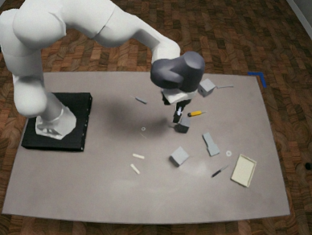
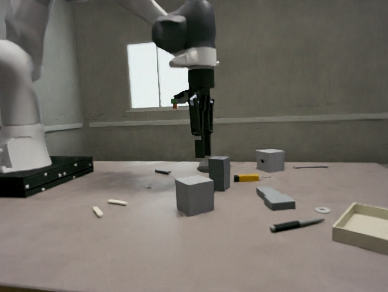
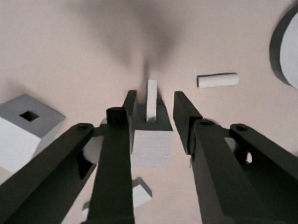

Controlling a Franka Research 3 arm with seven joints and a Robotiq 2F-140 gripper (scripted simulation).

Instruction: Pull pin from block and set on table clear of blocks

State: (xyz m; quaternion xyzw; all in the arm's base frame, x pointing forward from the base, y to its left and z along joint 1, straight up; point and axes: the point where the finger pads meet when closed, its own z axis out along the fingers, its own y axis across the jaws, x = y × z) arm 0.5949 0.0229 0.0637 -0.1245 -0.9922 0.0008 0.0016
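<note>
Right now the dark grey block is 70 mm below my hand, 40 mm ahead of it and 20 mm to the right of it. Also, from my hand: round dish: 230 mm to the left, 110 mm below; then cream tray: 360 mm ahead, 250 mm to the right, 120 mm below.
</note>
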